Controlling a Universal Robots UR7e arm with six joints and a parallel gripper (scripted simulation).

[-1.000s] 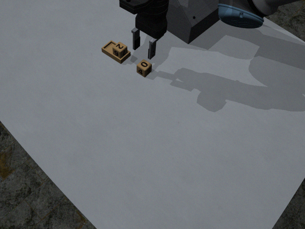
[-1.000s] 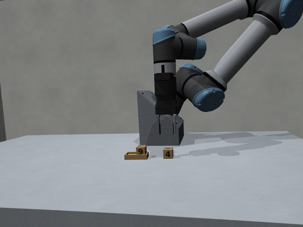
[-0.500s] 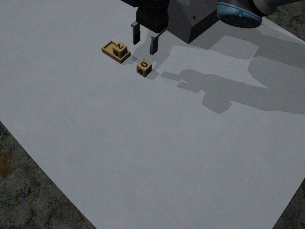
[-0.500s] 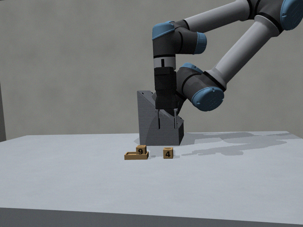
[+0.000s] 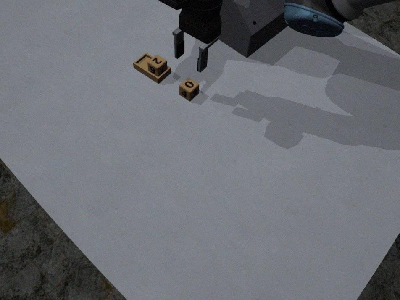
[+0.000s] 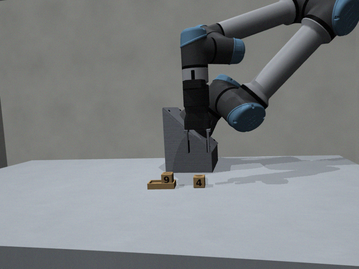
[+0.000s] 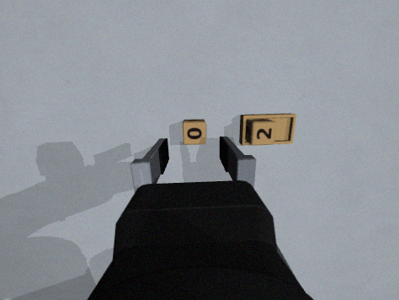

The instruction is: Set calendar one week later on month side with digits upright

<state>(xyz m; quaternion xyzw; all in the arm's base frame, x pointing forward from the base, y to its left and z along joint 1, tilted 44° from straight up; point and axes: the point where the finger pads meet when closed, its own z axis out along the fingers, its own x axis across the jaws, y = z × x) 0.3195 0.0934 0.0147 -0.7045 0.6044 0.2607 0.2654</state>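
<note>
Now: hand 1 cm short of the wooden tray, 11 cm to the left of it and 11 cm above it.
</note>
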